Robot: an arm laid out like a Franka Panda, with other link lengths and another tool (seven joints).
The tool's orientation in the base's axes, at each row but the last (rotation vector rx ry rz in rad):
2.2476, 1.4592, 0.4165
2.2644, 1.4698, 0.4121
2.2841, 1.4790, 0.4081
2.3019, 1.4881, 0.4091
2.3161, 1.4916, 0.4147
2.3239, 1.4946, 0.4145
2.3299, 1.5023, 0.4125
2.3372, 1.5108, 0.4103
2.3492, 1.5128, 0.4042
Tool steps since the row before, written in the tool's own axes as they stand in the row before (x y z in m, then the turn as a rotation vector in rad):
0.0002, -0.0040, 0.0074, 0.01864, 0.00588, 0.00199
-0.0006, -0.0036, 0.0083, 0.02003, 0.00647, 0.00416
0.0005, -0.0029, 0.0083, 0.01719, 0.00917, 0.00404
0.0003, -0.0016, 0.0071, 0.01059, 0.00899, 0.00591
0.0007, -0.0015, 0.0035, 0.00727, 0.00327, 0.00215
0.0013, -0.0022, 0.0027, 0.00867, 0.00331, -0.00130
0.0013, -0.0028, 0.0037, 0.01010, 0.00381, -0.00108
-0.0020, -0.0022, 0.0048, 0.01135, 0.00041, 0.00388
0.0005, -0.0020, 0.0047, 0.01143, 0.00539, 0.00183
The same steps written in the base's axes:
0.0004, 0.0002, -0.0084, 0.01306, 0.01459, 0.00159
0.0007, -0.0007, -0.0090, 0.01507, 0.01527, 0.00002
0.0015, 0.0002, -0.0087, 0.01604, 0.01170, 0.00130
0.0019, -0.0002, -0.0070, 0.01406, 0.00545, -0.00073
0.0006, 0.0007, -0.0038, 0.00649, 0.00511, -0.00008
-0.0001, 0.0017, -0.0033, 0.00563, 0.00682, 0.00311
-0.0002, 0.0018, -0.0045, 0.00670, 0.00791, 0.00321
-0.0006, -0.0015, -0.0054, 0.00643, 0.00979, -0.00263
0.0004, 0.0007, -0.0051, 0.00975, 0.00814, 0.00128

